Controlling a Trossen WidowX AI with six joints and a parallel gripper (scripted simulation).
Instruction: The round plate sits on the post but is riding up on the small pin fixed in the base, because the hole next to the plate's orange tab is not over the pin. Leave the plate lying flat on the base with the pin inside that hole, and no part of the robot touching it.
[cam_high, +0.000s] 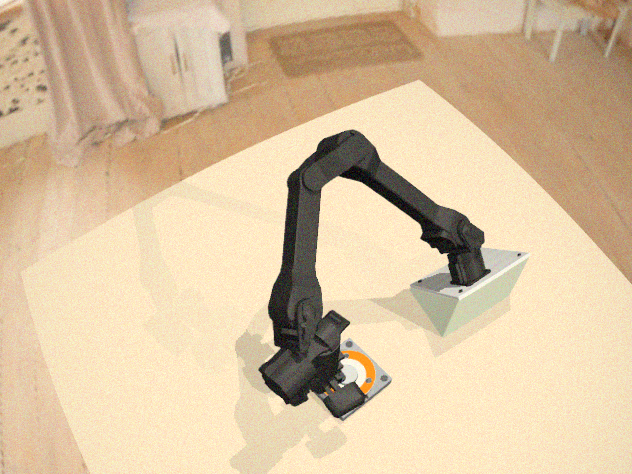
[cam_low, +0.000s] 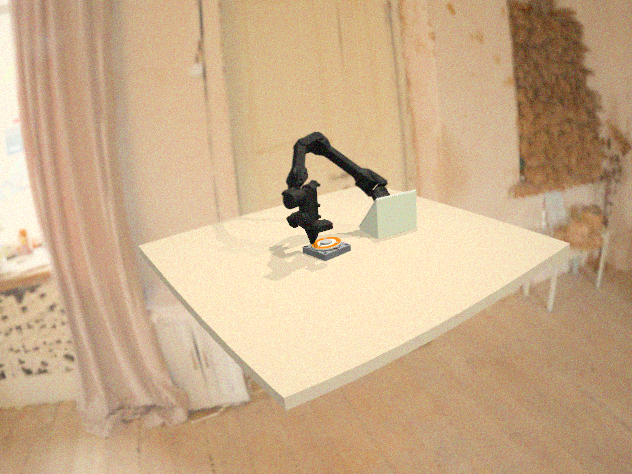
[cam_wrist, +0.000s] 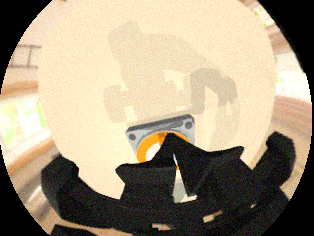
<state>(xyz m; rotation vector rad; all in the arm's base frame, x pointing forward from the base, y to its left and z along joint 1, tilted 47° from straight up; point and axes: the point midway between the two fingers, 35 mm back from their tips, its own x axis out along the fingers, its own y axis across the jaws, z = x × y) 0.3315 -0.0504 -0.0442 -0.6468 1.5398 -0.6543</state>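
My gripper tip is 50 mm past the square grey base, 20 mm above it and 10 mm to the right of it.
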